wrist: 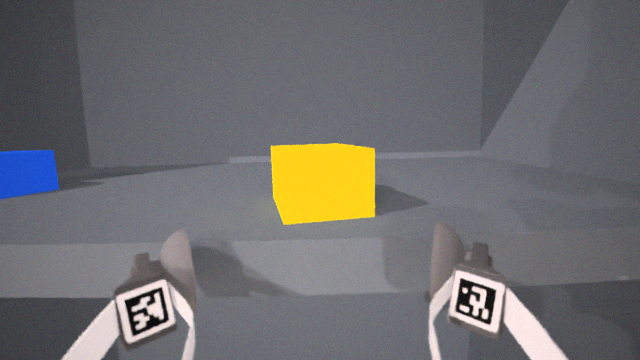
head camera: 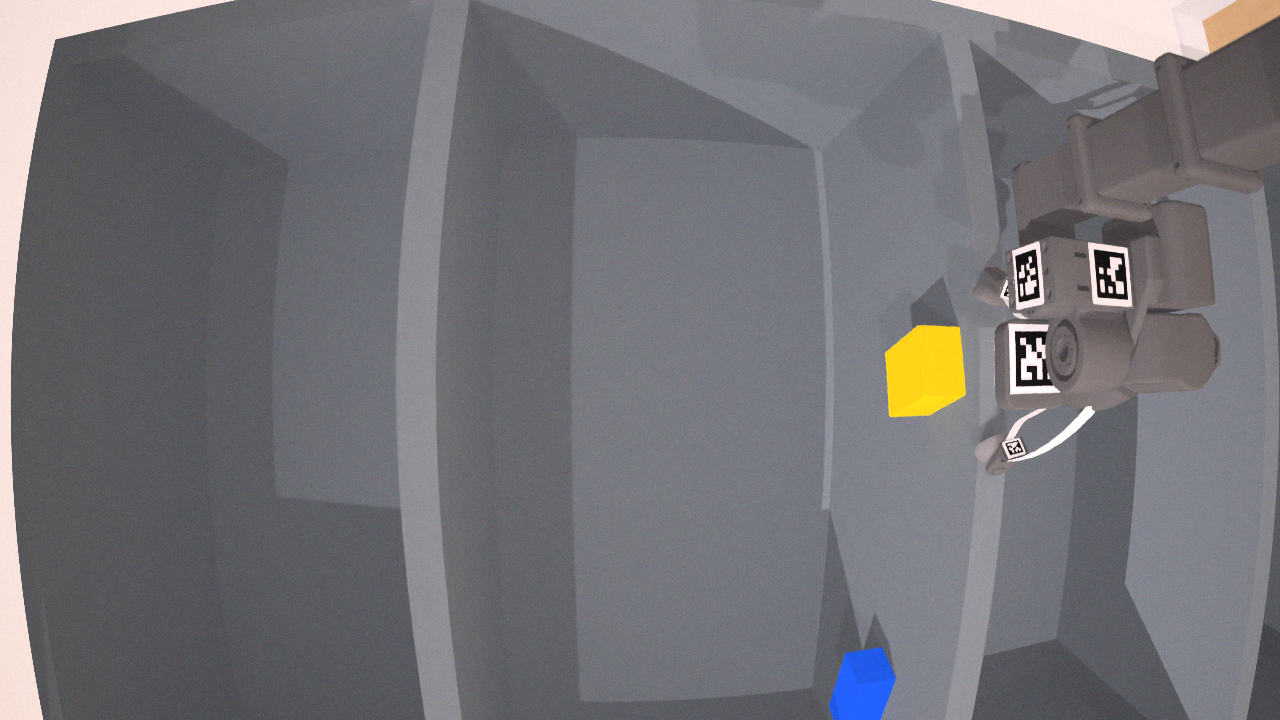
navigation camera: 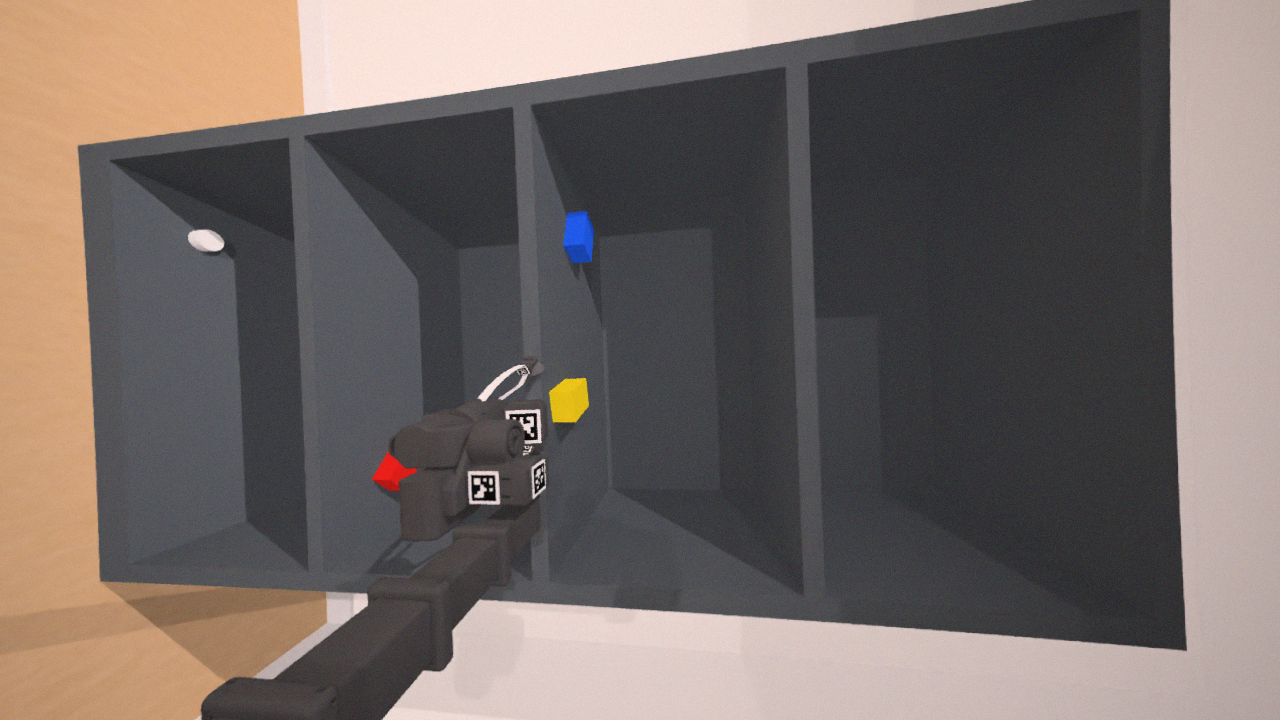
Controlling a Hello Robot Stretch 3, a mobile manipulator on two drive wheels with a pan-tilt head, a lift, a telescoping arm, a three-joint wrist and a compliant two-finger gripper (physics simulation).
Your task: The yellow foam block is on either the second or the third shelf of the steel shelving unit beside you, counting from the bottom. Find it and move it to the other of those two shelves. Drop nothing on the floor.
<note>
In view: the gripper (head camera: 986, 372), a yellow foam block (head camera: 925, 372), a blue block (navigation camera: 578, 241), a red block (navigation camera: 389, 473) and a steel shelving unit (head camera: 359, 359).
The yellow foam block shows as well in the wrist view (wrist: 317, 182) and in the navigation camera view (navigation camera: 569, 399). The gripper is seen too in the wrist view (wrist: 311, 253) and in the navigation camera view (navigation camera: 538, 403). The steel shelving unit also shows in the wrist view (wrist: 510, 129) and in the navigation camera view (navigation camera: 878, 329). The wrist view misses the red block: it is out of frame.
</note>
